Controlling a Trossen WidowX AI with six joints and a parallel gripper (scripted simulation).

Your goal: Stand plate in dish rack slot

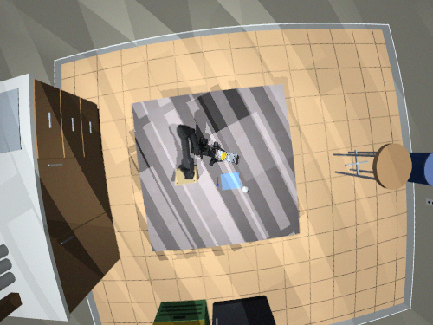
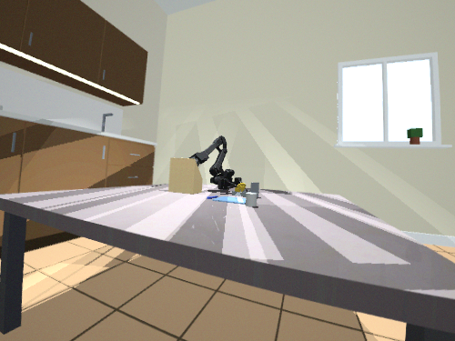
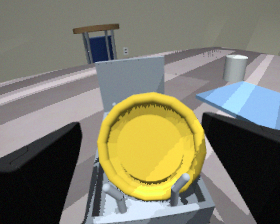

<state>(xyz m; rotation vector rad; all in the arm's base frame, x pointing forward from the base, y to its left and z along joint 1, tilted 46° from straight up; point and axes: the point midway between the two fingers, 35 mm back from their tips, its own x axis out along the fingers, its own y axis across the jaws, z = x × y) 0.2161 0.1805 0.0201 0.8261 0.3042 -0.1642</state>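
Right now the plate is 1 cm behind my gripper tip and 1 cm below it. From my gripper tip the other things lie so: dish rack 2 cm ahead, 3 cm below; then blue utensil 6 cm behind, 22 cm to the right, 5 cm below.
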